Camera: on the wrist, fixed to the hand. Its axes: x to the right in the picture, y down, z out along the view.
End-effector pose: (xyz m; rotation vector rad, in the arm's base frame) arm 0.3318 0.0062 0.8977 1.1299 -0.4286 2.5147
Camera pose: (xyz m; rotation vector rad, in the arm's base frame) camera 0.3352 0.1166 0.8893 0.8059 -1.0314 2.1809
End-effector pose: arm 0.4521 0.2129 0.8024 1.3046 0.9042 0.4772
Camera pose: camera 0.4036 0.2284 0.7040 0.7558 0.7588 0.7110
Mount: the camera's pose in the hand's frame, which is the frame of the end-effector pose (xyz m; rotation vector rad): 0.0125 -0.0990 -0.0482 -0.5770 0.0706 -0.0191
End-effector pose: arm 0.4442 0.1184 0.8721 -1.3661 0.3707 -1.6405
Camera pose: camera 0.3568 0.1441 0.9352 -1.7307 0.9288 -1.6680
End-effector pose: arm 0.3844 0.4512 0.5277 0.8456 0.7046 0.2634
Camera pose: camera 0.3561 0.4216 0.4247 0.2806 0.6541 0.4544
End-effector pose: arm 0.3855 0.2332 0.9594 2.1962 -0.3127 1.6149
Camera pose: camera 0.3878 0.3438 0.9657 1.6942 -0.6433 1.3684
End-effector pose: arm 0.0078 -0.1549 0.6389 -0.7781 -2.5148 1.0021
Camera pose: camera -0.0155 -0.1818 0.7438 -0.9136 -2.7630 0.2194
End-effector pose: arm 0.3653 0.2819 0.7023 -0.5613 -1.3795 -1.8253
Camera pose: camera 0.2846 0.2446 0.6361 -0.7630 -0.7989 -2.2405
